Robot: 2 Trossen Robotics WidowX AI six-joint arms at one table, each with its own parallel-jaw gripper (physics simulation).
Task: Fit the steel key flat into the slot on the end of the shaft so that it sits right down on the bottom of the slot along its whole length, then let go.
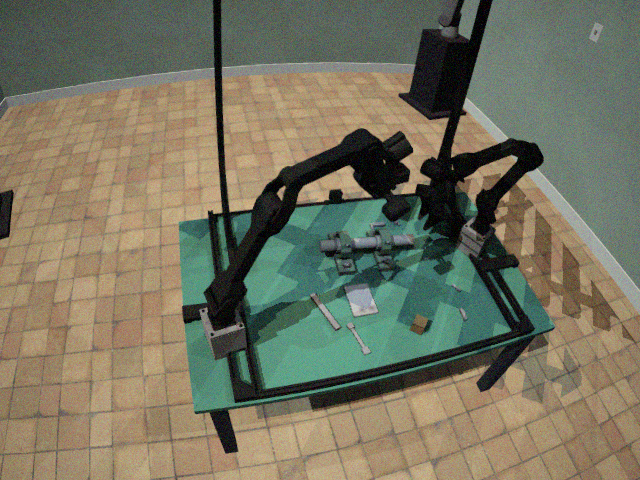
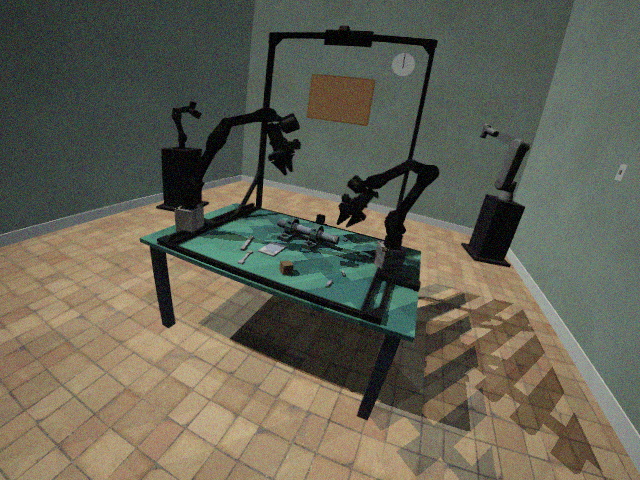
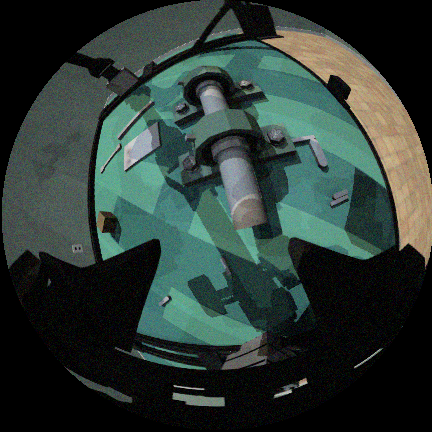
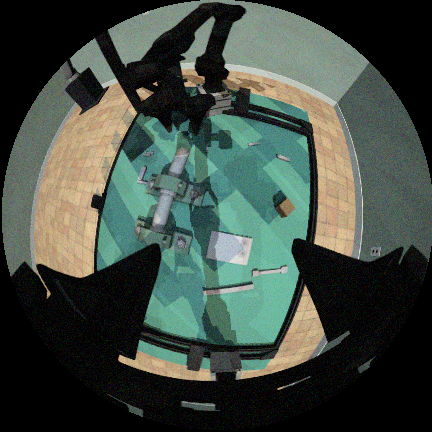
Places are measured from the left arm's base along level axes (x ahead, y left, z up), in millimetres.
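Pixels of known places: left gripper, fingertip midpoint: (image 1: 421,224) (image 2: 341,225) (image 3: 226,246) (image 4: 181,132); right gripper, fingertip midpoint: (image 2: 288,173) (image 4: 228,249); left arm's base, origin of the base link: (image 1: 480,227) (image 2: 392,246) (image 4: 212,87); right arm's base, origin of the base link: (image 1: 221,318) (image 2: 189,207) (image 3: 114,75) (image 4: 225,375).
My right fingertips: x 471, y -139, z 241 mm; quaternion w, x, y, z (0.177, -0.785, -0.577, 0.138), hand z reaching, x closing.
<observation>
For each thing: its middle in the pictures, then the offset to it from my right fingertips.
- grey shaft, body centre: (image 3: 218,114) (image 4: 163,204) (image 1: 368,243) (image 2: 307,231) dx -126, dy -112, dz -300 mm
- L-shaped hex key, body centre: (image 3: 317,152) (image 4: 141,173) dx -270, dy -176, dz -344 mm
- pale plate, body centre: (image 3: 139,145) (image 4: 228,248) (image 1: 360,299) (image 2: 272,248) dx +42, dy +18, dz -346 mm
- long bar, body centre: (image 4: 228,289) (image 1: 324,311) (image 3: 133,119) dx +162, dy -24, dz -344 mm
- double-ended tool, body centre: (image 1: 358,338) (image 4: 270,271) (image 3: 109,158) dx +155, dy +113, dz -346 mm
- wooden block, body centre: (image 3: 105,221) (image 4: 284,207) (image 1: 419,324) (image 2: 286,267) dx -14, dy +213, dz -329 mm
The grey shaft (image 1: 365,242) (image 3: 237,175) (image 4: 165,207) lies level in two green bearing blocks; its free end points toward the left gripper. I cannot make out the slot. Small steel pieces lie loose on the table: one (image 1: 463,313) (image 2: 329,283) (image 3: 165,301) (image 4: 283,158), one (image 1: 456,287) (image 4: 254,144), and one (image 3: 225,266) partly in shadow beyond the shaft end. I cannot tell which is the key. My left gripper (image 1: 439,229) (image 2: 344,223) (image 3: 226,246) is open and empty, above the table near the shaft's free end. My right gripper (image 2: 287,171) (image 4: 228,249) is open and empty, high above the table.
An L-shaped hex key (image 3: 317,150) (image 4: 142,175) and a pair of small pieces (image 3: 339,198) lie behind the shaft. A pale plate (image 1: 360,299) (image 2: 271,249), a long bar (image 1: 325,311), a double-ended tool (image 1: 358,338) and a wooden block (image 1: 419,324) (image 4: 284,207) lie in front.
</observation>
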